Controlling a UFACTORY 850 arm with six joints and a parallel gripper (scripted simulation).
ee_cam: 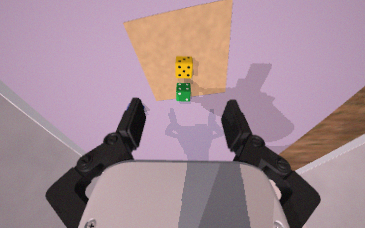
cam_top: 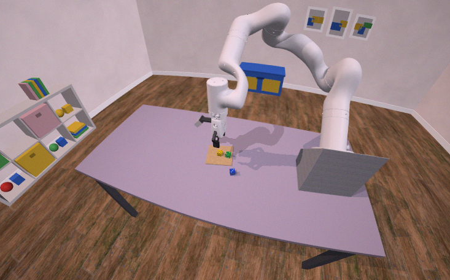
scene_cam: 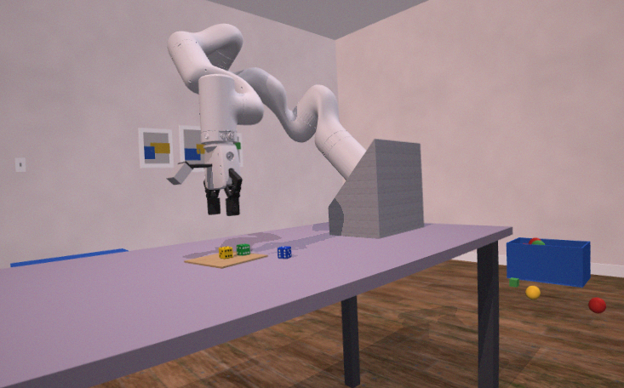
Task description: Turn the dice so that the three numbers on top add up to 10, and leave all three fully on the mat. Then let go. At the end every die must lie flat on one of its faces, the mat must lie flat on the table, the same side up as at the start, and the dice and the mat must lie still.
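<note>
My hand is 9 cm past the blue die, 11 cm to the right of it and 10 cm above it. Also, from my hand: tan mat (11 cm below); green die (5 cm behind, 10 cm below); yellow die (10 cm below).
</note>
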